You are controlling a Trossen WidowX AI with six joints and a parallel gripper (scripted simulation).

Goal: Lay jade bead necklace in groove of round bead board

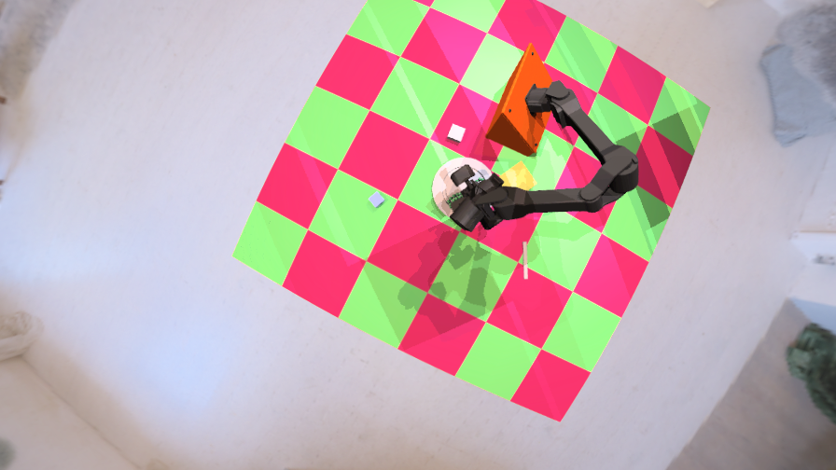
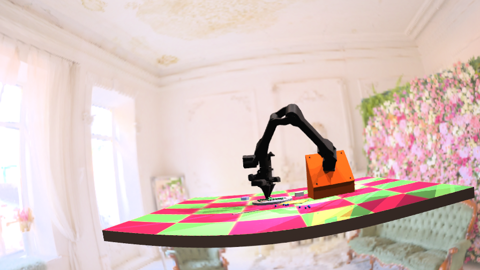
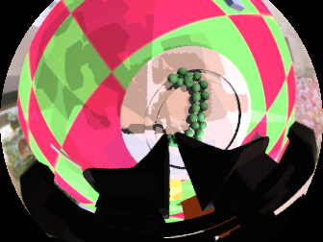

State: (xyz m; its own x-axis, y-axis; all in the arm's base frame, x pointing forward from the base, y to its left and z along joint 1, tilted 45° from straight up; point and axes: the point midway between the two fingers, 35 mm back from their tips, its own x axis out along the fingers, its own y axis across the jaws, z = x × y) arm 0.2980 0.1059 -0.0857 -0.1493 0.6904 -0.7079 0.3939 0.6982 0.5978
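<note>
Right now my gripper tip is 40 mm to the left of the round bead board, 20 mm past it and 10 mm above it. Round my gripper tip: white cube (160 mm behind, 150 mm to the right, 10 mm below); then thin white stick (250 mm to the left, 60 mm ahead, 20 mm below); then yellow patch (130 mm behind, 90 mm to the left, 20 mm below).
</note>
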